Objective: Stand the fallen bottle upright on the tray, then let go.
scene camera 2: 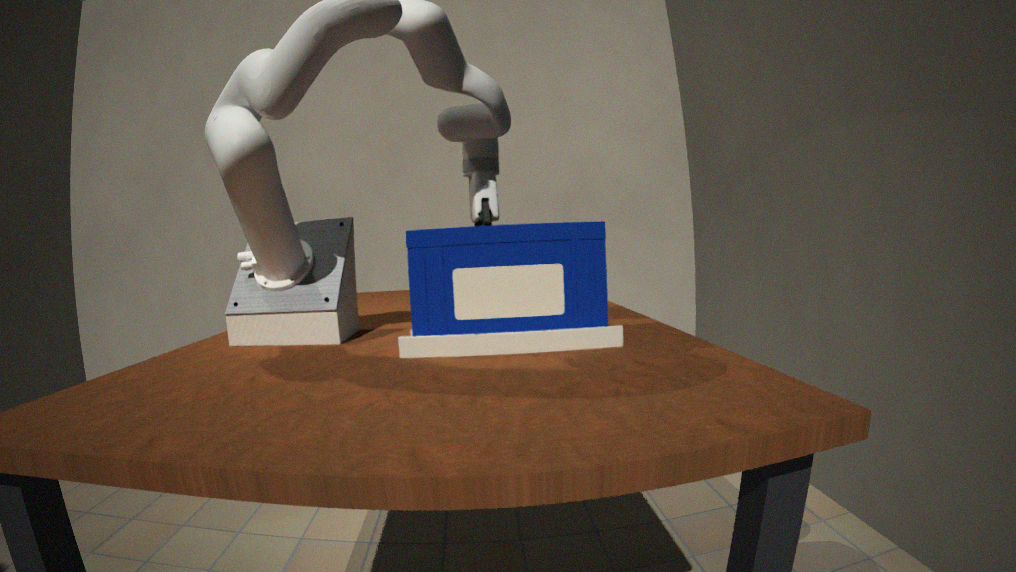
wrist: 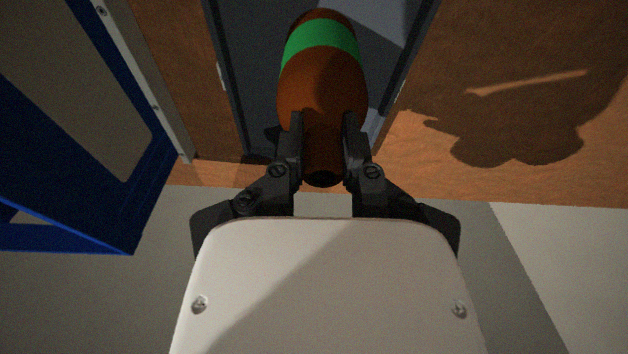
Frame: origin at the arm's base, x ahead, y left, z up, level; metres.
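Seen in the pictures: gripper, fingertip midpoint: (wrist: pixel 322 128); arm's base, link origin: (scene camera 2: pixel 283 265).
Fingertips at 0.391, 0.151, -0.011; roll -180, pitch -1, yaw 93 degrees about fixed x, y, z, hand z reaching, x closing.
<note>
Pixels of each thing's top centre, then the offset from my fingertips to it, as dx, dy, dz. "pt": a spot on its surface instead. Level surfaces: height alone.
- brown bottle, top centre: (wrist: pixel 325 176) +0.007, +0.001, +0.035
- dark grey tray, surface spot: (wrist: pixel 250 90) pt +0.054, -0.080, -0.121
- blue box, top centre: (scene camera 2: pixel 504 227) +0.009, -0.281, +0.049
- brown table, surface height: dz -0.127
A brown bottle (wrist: pixel 322 85) with a green band shows in the wrist view, its neck toward the gripper and its base away from it. My gripper (scene camera 2: pixel 483 221) (wrist: pixel 322 128) is shut on the bottle's neck, one dark finger on each side. The bottle looks upright or nearly so, over the dark grey tray (wrist: pixel 250 90). Whether its base touches the tray cannot be told. In the scene view the fingertips show just above the top edge of a blue box, which hides the bottle and the tray.
The blue box (scene camera 2: pixel 426 291) (wrist: pixel 55 175) with a pale panel stands on a whitish base (scene camera 2: pixel 511 343) (wrist: pixel 145 85), beside the tray and in front of the gripper in the scene view. The arm's mount (scene camera 2: pixel 284 328) stands at the left on the brown table (scene camera 2: pixel 426 433).
</note>
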